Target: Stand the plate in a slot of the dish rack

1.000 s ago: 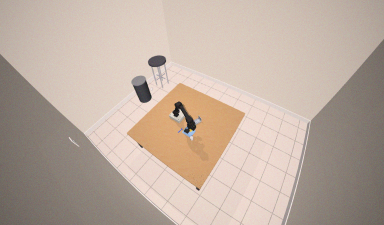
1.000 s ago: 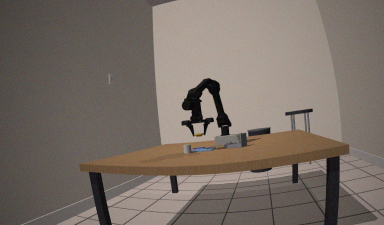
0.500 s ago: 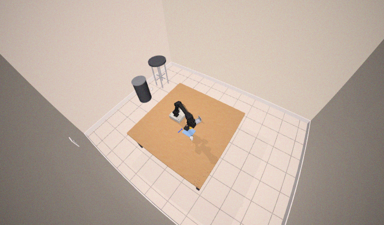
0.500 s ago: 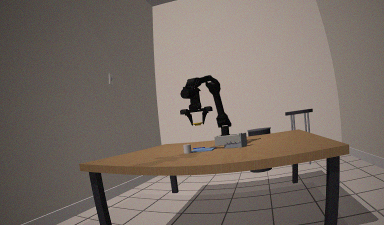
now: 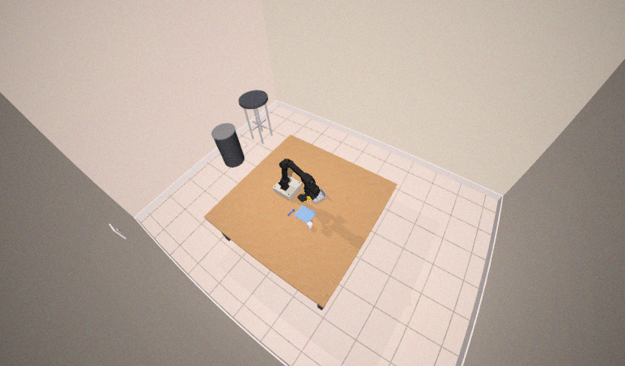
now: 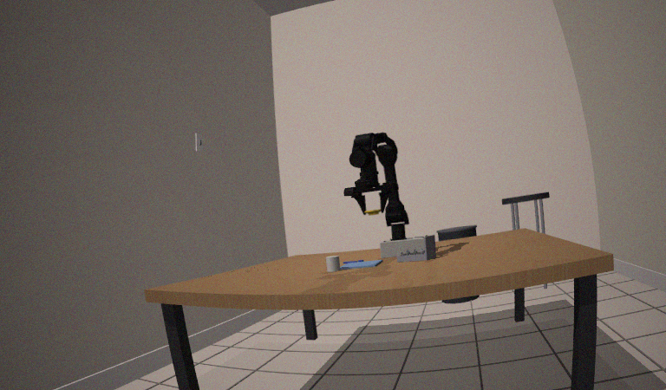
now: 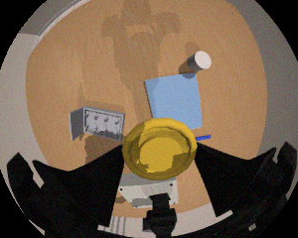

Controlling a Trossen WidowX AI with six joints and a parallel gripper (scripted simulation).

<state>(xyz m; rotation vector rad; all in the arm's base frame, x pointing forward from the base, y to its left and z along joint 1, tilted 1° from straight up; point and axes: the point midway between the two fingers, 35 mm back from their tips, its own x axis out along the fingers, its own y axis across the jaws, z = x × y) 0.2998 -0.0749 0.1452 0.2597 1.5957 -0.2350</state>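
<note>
The grey dish rack lies 160 mm below my gripper tip, 140 mm to the left of it and 10 mm ahead of it. Round my gripper tip: white cup: 150 mm below, 140 mm to the right, 80 mm ahead; then blue spoon: 180 mm below, 130 mm behind, 100 mm to the right; then small yellow plate: 10 mm above.
</note>
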